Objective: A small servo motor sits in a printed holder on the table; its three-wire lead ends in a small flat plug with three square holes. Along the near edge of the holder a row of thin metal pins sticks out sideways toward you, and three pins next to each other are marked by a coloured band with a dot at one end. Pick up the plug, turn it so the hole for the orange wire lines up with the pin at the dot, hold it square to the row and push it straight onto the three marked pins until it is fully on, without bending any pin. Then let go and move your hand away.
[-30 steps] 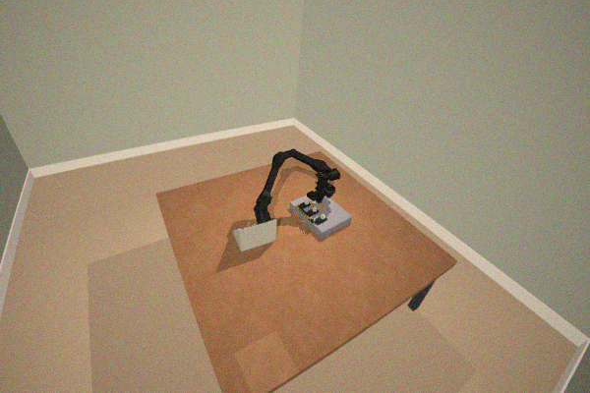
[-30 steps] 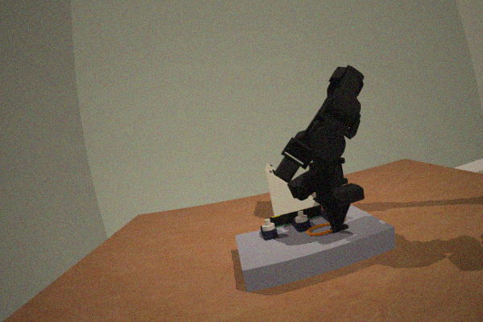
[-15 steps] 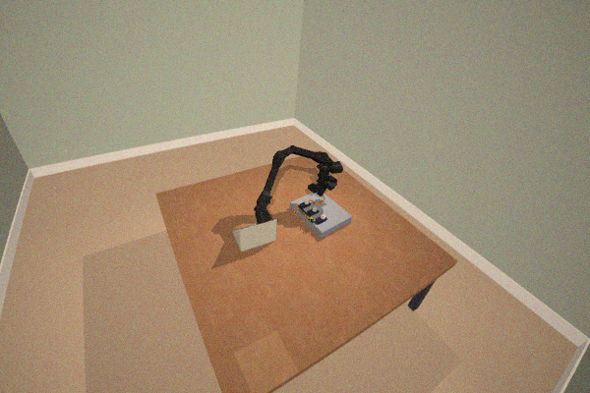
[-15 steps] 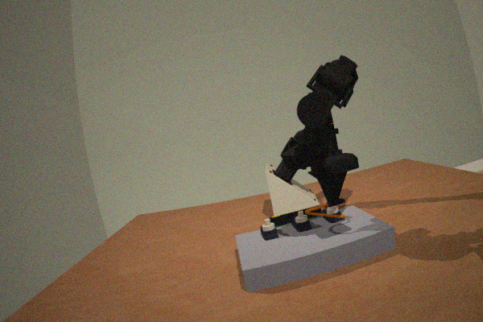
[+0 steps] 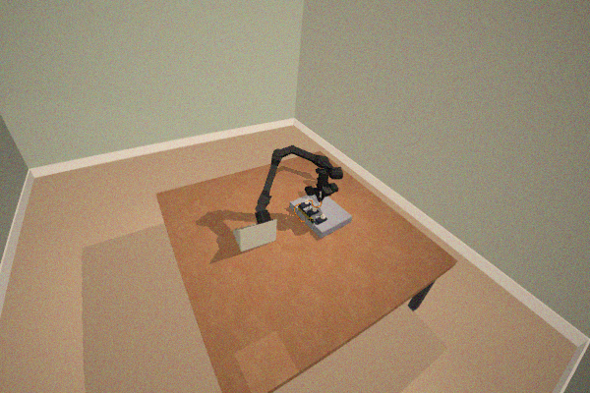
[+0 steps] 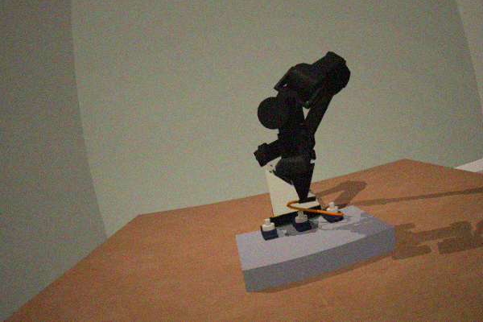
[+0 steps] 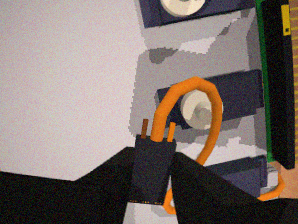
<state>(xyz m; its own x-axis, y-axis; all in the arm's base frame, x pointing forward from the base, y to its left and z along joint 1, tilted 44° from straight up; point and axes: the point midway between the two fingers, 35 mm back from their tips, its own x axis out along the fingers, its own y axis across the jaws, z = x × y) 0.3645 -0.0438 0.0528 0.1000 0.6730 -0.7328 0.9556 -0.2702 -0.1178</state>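
Now: gripper tip 10 cm past the yellow band, 6 cm to the left of it and 4 cm above it. Round my gripper tip: dark strip (10 cm behind, 1 cm to the right, 6 cm below).
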